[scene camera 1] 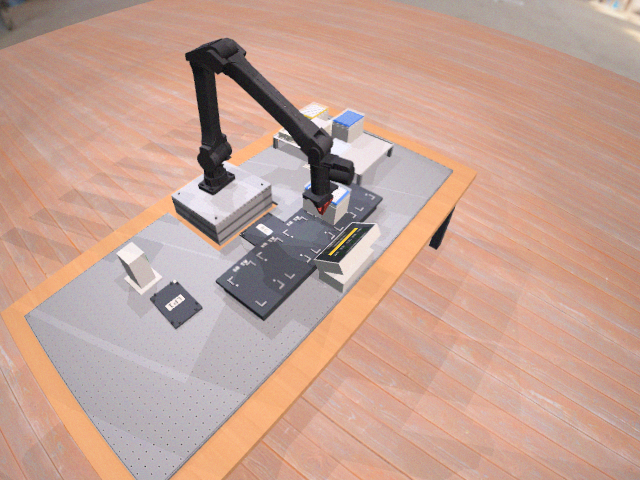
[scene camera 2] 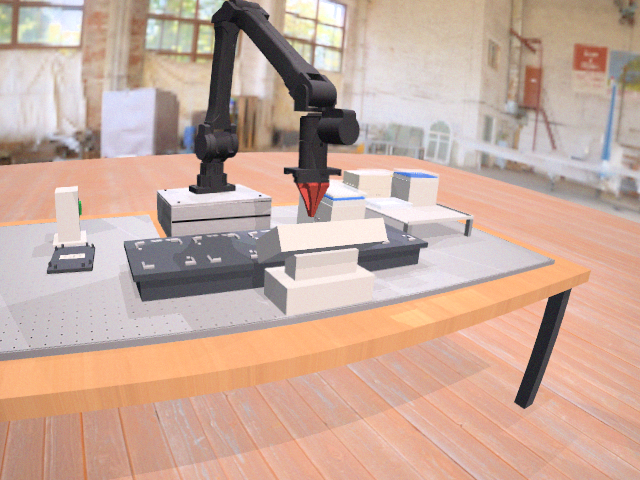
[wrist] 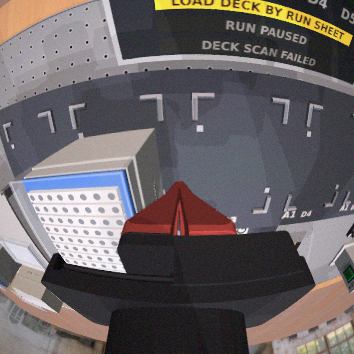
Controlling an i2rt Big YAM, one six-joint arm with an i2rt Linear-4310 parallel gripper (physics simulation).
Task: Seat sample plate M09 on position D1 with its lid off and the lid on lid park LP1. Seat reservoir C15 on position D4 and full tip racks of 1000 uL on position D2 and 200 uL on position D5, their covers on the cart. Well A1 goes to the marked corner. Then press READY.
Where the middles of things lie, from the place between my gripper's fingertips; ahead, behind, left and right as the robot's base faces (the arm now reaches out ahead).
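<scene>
The cart shelf (scene camera 1: 365,149) is 46 cm to the left of my hand, 24 cm behind it and 5 cm below it. As for the LP1 pad (scene camera 1: 173,301), I see it 49 cm to the right of my hand, 20 cm behind it and 10 cm below it. Then there is the white upright box (scene camera 2: 66,198), which is also 49 cm to the right of my hand, but 36 cm behind it and 4 cm below it.
</scene>
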